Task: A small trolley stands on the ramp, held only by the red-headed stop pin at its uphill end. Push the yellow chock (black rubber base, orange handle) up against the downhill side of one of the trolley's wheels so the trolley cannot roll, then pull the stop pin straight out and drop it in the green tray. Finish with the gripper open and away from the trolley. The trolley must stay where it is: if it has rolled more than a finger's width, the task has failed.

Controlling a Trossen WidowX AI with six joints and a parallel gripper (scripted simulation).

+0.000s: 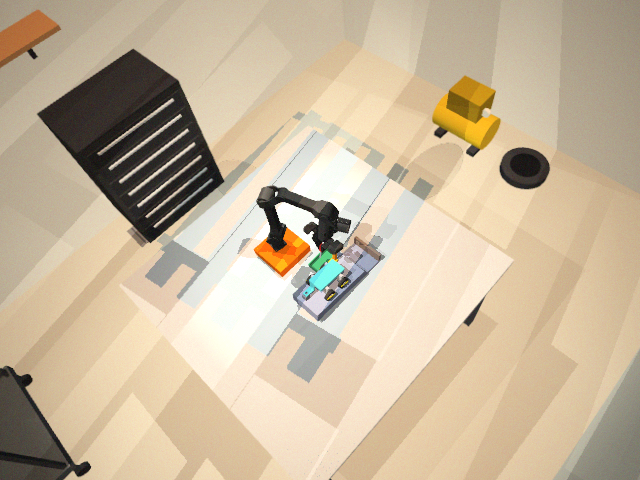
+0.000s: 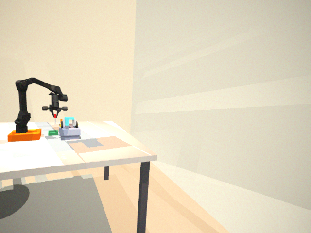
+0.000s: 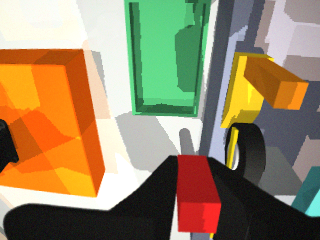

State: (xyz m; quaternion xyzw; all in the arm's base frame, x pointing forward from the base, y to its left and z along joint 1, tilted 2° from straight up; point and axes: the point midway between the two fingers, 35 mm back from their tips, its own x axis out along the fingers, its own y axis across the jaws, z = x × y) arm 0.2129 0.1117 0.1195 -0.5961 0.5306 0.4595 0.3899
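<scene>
My gripper tip is now 140 mm above the green tray, 20 mm past it and 10 mm to the right of it. The rest, counted from my gripper tip: yellow chock: 60 mm below, 40 mm ahead, 20 mm to the left; then cyan trolley: 110 mm ahead, 60 mm to the right, 30 mm below; then stop pin: right at my gripper tip.
</scene>
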